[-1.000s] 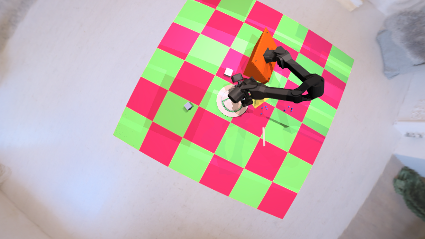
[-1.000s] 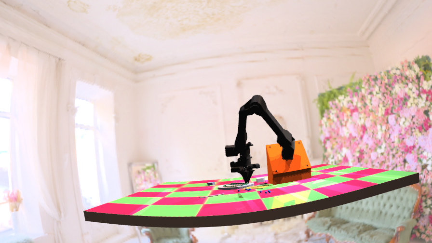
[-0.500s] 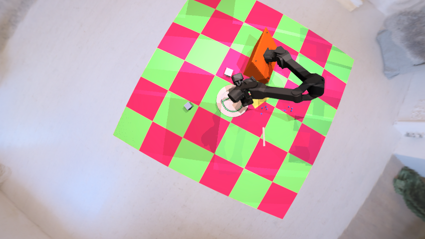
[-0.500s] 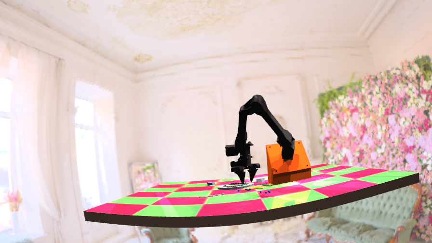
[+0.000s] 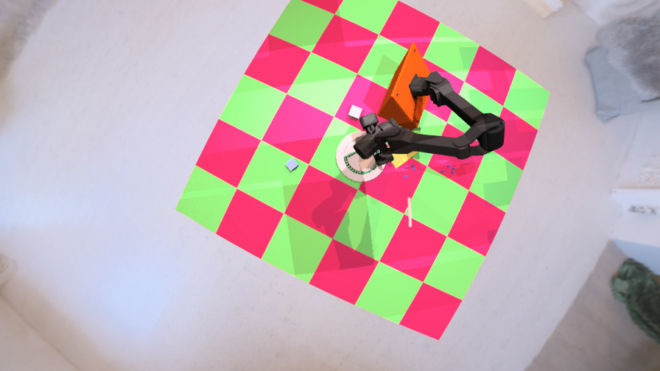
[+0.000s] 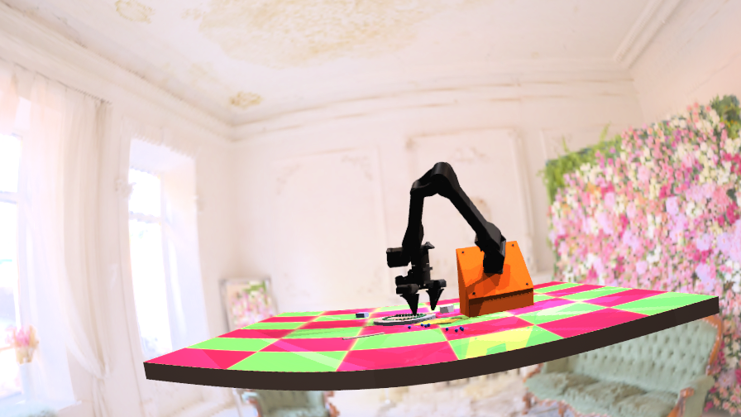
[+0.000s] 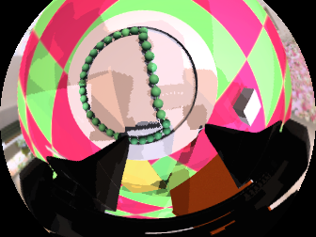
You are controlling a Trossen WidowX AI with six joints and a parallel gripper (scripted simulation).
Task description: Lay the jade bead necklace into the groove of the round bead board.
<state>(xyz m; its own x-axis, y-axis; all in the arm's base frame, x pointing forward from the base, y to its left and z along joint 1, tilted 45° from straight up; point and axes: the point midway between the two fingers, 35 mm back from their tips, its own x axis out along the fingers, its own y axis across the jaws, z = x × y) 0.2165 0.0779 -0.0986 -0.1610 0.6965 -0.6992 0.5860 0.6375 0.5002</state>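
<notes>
Now: gripper tip 6 cm short of the round bead board, 1 cm to the left of it and 1 cm above it. Also, from my gripper tip: white cube 7 cm behind, 12 cm to the right, 1 cm below; thin white stick 15 cm ahead, 28 cm to the left, 2 cm below; yellow patch 5 cm behind, 12 cm to the left, 2 cm below.
</notes>
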